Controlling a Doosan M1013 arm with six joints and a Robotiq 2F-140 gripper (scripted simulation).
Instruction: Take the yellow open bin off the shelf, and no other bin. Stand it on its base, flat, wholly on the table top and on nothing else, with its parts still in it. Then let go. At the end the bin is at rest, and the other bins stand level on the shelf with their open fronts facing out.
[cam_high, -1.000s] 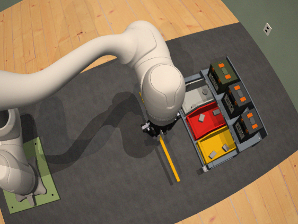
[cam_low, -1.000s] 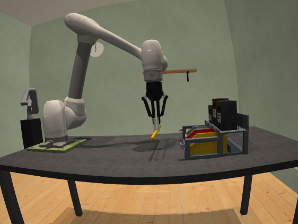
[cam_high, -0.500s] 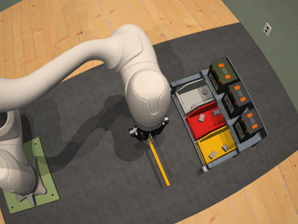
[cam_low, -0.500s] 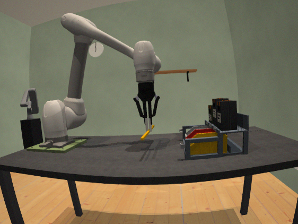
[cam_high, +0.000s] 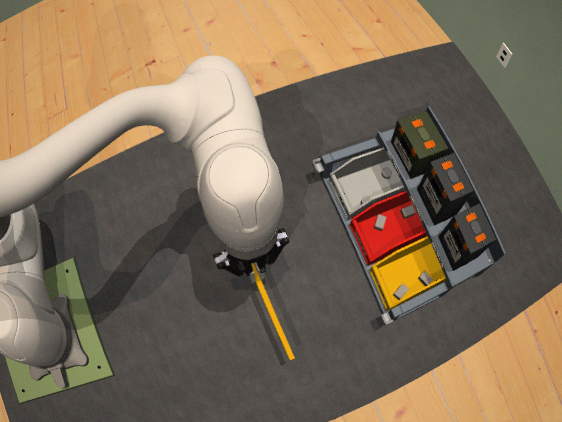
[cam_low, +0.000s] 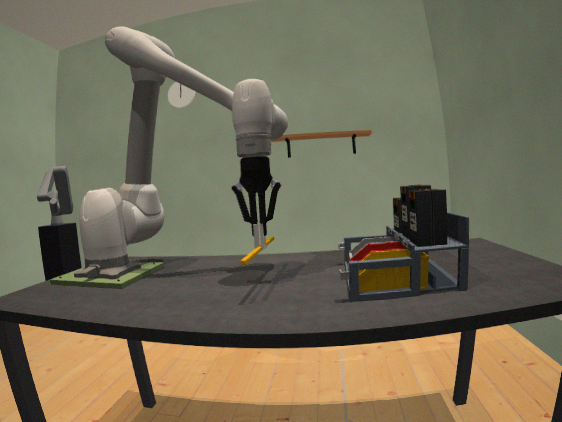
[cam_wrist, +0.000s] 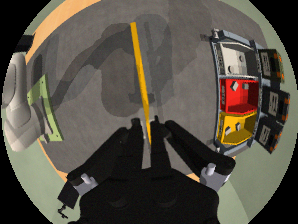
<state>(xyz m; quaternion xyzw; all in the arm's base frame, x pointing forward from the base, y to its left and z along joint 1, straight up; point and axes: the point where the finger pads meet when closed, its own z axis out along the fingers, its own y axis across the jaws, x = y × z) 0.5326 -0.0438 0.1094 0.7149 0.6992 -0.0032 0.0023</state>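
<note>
Now: hand 3 cm above the yellow bar. Also, from my hand: yellow open bin (31 cm ahead, 12 cm to the right, 8 cm below); then grey bin (32 cm ahead, 10 cm to the left, 8 cm below); then red bin (32 cm ahead, 1 cm to the right, 8 cm below).
</note>
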